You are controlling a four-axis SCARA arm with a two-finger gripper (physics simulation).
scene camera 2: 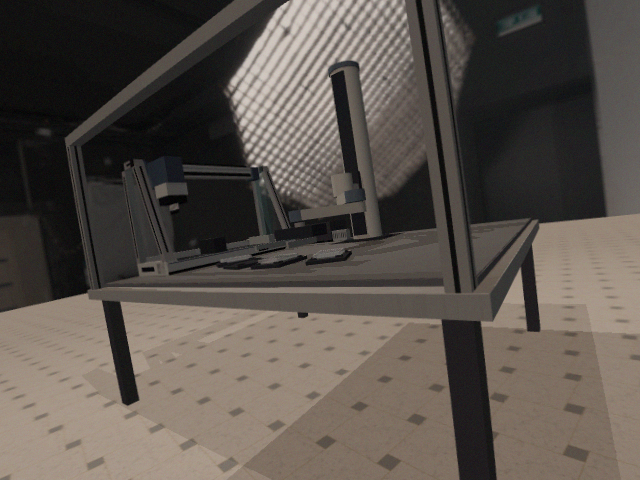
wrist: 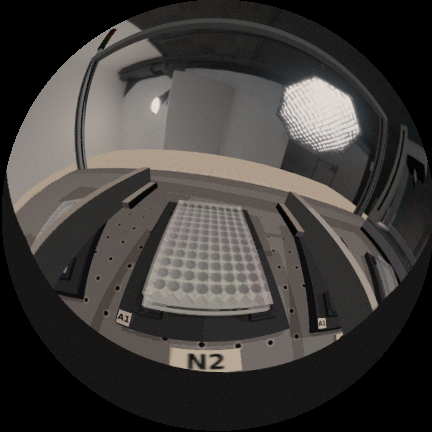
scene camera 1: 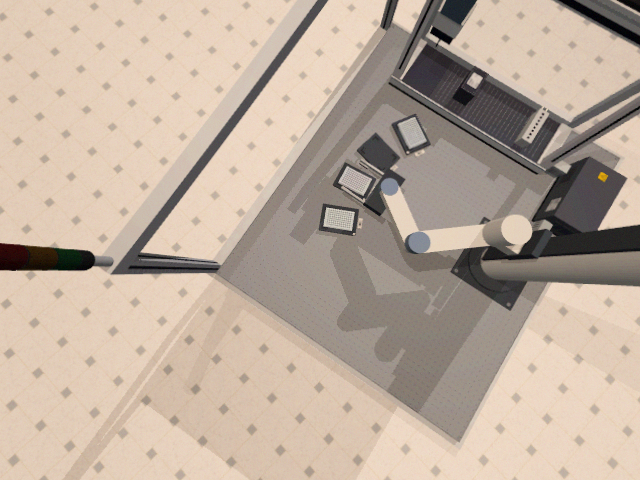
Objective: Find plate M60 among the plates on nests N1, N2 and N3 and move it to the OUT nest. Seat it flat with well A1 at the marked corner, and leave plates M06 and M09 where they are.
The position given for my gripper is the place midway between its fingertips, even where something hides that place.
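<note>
I'm holding nothing in my gripper (scene camera 2: 270,247), and I can also see my gripper (wrist: 218,185) and my gripper (scene camera 1: 351,173). There's an OUT nest (scene camera 1: 375,150), and I see that OUT nest (wrist: 319,301) again, plus an N2 nest (wrist: 131,314).
</note>
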